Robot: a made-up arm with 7 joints. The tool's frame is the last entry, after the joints. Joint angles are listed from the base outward. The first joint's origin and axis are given. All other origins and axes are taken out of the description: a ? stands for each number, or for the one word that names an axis. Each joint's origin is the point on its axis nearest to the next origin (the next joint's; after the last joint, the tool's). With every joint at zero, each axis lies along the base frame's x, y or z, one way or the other. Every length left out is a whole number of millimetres.
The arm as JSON. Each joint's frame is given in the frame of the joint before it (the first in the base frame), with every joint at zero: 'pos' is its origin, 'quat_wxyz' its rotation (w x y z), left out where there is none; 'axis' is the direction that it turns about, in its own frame. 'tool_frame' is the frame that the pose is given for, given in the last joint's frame.
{
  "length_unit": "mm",
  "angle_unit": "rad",
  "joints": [
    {
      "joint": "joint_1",
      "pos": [
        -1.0,
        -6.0,
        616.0
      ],
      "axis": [
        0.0,
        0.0,
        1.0
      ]
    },
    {
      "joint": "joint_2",
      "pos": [
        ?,
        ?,
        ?
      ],
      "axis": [
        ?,
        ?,
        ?
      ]
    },
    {
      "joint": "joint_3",
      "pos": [
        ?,
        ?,
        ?
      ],
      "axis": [
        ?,
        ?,
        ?
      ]
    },
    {
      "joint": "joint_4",
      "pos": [
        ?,
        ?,
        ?
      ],
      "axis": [
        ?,
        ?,
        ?
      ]
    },
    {
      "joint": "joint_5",
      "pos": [
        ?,
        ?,
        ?
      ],
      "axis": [
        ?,
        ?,
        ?
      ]
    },
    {
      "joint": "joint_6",
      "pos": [
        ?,
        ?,
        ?
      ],
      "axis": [
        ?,
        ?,
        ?
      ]
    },
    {
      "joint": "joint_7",
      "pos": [
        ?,
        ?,
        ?
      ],
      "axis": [
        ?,
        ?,
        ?
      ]
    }
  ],
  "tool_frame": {
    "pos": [
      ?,
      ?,
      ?
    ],
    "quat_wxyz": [
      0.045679,
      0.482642,
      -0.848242,
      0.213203
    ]
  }
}
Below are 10 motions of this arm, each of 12 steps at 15 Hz.
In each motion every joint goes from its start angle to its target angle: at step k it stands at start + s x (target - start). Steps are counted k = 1, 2, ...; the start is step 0. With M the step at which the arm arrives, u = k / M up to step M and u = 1 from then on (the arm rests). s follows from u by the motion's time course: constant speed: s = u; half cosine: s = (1 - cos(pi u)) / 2; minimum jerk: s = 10 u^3 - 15 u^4 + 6 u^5.
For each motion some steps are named. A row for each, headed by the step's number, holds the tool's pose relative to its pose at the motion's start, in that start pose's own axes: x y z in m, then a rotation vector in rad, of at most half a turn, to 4 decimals.
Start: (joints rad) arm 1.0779 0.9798 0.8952 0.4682 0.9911 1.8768 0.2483
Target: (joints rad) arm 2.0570 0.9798 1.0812 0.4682 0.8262 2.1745 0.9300
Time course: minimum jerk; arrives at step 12
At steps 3, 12:
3: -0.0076 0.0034 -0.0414 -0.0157 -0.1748 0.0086
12: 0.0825 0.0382 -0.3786 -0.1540 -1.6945 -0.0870

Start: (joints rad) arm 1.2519 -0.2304 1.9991 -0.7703 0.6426 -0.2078 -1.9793
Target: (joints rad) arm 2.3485 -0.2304 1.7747 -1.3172 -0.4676 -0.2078 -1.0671
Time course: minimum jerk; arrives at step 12
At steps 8, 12:
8: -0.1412 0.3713 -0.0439 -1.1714 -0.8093 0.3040
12: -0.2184 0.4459 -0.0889 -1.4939 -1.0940 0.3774

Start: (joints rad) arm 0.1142 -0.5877 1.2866 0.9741 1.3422 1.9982 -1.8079
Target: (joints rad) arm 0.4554 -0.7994 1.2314 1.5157 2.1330 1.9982 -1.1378
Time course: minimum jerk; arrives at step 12
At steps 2, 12:
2: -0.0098 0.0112 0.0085 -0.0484 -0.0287 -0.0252
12: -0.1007 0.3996 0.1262 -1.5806 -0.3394 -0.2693

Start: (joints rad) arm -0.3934 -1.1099 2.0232 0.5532 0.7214 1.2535 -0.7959
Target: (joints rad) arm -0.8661 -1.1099 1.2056 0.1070 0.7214 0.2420 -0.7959
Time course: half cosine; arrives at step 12
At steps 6, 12:
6: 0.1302 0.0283 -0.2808 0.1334 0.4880 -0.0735
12: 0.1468 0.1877 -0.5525 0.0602 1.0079 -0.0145

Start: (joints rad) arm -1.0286 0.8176 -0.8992 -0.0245 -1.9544 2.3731 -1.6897
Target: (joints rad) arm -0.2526 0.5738 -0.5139 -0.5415 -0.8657 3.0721 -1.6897
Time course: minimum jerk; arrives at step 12
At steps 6, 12:
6: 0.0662 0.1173 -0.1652 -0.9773 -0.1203 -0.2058
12: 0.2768 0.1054 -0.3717 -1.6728 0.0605 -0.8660

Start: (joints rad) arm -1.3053 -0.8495 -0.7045 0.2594 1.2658 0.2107 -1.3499
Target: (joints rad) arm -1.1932 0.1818 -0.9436 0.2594 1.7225 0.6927 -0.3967
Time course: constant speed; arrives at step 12
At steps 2, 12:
2: 0.0959 0.0788 -0.0974 0.0375 -0.0782 0.2386
12: 0.2396 0.7183 -0.4420 0.7895 -0.7821 1.0257

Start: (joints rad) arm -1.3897 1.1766 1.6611 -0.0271 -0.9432 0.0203 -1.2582
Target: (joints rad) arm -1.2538 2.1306 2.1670 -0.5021 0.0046 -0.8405 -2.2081
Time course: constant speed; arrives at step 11
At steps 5, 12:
5: 0.0768 0.2371 -0.1958 0.9341 0.2900 0.1610
12: 0.0112 0.5708 -0.4449 2.0648 1.1858 0.4491

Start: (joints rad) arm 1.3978 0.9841 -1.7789 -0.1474 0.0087 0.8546 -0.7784
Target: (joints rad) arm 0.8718 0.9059 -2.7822 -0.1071 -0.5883 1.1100 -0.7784
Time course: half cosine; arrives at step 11
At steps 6, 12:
6: 0.1549 0.0888 -0.2434 0.0826 1.0471 0.4602
12: 0.1433 0.1464 -0.3696 0.0554 1.8597 0.7381

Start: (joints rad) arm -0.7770 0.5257 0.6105 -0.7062 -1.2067 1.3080 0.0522
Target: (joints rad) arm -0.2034 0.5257 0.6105 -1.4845 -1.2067 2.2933 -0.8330
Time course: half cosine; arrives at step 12
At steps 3, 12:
3: 0.0765 -0.0042 0.0510 0.0923 0.0537 0.1749
12: 0.3717 0.2006 0.3030 0.3471 1.1352 1.1505

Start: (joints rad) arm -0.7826 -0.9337 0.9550 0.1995 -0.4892 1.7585 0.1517
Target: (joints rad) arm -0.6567 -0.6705 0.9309 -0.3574 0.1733 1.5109 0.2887
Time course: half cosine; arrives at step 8
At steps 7, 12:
7: 0.0909 -0.0083 -0.2060 -0.0610 -0.9298 0.0927
12: 0.0941 -0.0073 -0.2130 -0.0621 -0.9698 0.0844

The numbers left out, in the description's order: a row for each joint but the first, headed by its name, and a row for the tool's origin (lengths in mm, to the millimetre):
joint_2: xyz 9.0 -35.0 0.0, axis 0.0 -1.0 0.0
joint_3: xyz -17.0 0.0 381.0, axis 0.0 0.0 1.0
joint_4: xyz 19.0 45.0 0.0, axis 0.0 1.0 0.0
joint_5: xyz 11.0 0.0 422.0, axis 0.0 0.0 1.0
joint_6: xyz -5.0 -153.0 0.0, axis 0.0 -1.0 0.0
joint_7: xyz 22.0 0.0 112.0, axis 1.0 0.0 0.0
tool: xyz 0.0 5.0 26.0

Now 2 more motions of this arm.
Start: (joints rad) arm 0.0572 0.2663 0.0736 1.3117 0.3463 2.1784 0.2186
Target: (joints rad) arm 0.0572 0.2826 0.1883 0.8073 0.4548 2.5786 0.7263
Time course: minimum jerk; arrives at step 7
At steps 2, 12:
2: -0.0070 0.0005 -0.0210 0.0450 -0.1625 0.0143
12: -0.0308 0.0184 -0.1220 0.2806 -1.1481 -0.0318

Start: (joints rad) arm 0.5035 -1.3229 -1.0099 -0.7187 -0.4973 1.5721 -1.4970
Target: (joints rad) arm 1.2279 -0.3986 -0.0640 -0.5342 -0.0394 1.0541 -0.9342
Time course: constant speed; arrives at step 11
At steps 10, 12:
10: -0.0842 0.4296 0.5787 -1.6164 -1.2521 0.5226
12: -0.1018 0.4849 0.5829 -1.7074 -1.4204 0.6844

